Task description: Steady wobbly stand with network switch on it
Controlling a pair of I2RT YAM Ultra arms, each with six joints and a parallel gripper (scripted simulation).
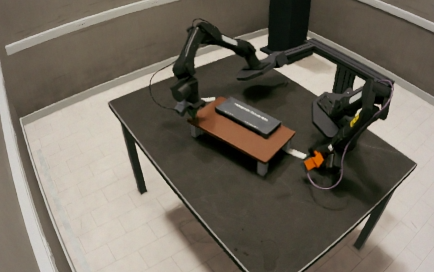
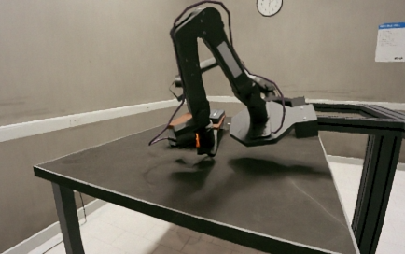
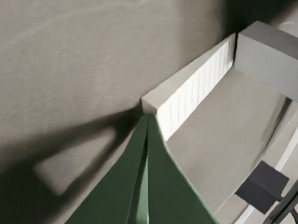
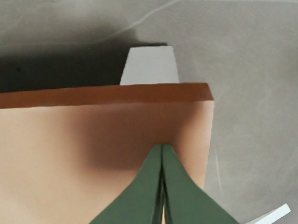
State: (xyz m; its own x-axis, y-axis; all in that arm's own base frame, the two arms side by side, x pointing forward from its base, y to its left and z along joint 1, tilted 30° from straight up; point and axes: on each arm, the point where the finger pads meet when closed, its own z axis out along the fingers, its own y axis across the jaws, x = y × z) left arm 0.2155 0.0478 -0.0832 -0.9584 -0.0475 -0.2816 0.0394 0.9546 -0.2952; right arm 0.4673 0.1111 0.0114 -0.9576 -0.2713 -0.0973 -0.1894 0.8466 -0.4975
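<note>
The white wedge lies 1 cm ahead of my left hand, 5 cm to the right of it and 1 cm below it. The rest, counted from my left hand: dark network switch 10 cm ahead, 28 cm to the right, 10 cm above; brown stand 15 cm ahead, 27 cm to the right, 3 cm above.
</note>
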